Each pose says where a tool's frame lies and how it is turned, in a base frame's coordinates. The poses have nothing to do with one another.
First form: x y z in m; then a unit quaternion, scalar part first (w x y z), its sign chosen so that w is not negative.
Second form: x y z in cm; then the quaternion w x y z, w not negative. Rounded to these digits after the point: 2 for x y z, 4 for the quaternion.
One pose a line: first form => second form
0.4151, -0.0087, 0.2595, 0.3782, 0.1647, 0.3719, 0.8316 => 41.51, -0.87, 25.95, 0.3782, 0.1647, 0.3719, 0.8316
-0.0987, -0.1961, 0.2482, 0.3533, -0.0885, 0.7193, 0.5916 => -9.87, -19.61, 24.82, 0.3533, -0.0885, 0.7193, 0.5916
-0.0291, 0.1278, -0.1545, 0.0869, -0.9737, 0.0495, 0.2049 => -2.91, 12.78, -15.45, 0.0869, -0.9737, 0.0495, 0.2049
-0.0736, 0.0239, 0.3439, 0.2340, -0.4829, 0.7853, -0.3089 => -7.36, 2.39, 34.39, 0.2340, -0.4829, 0.7853, -0.3089
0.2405, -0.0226, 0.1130, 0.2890, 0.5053, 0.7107, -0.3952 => 24.05, -2.26, 11.30, 0.2890, 0.5053, 0.7107, -0.3952
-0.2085, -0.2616, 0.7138, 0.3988, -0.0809, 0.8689, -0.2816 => -20.85, -26.16, 71.38, 0.3988, -0.0809, 0.8689, -0.2816
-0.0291, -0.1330, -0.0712, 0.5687, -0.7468, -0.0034, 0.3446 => -2.91, -13.30, -7.12, 0.5687, -0.7468, -0.0034, 0.3446
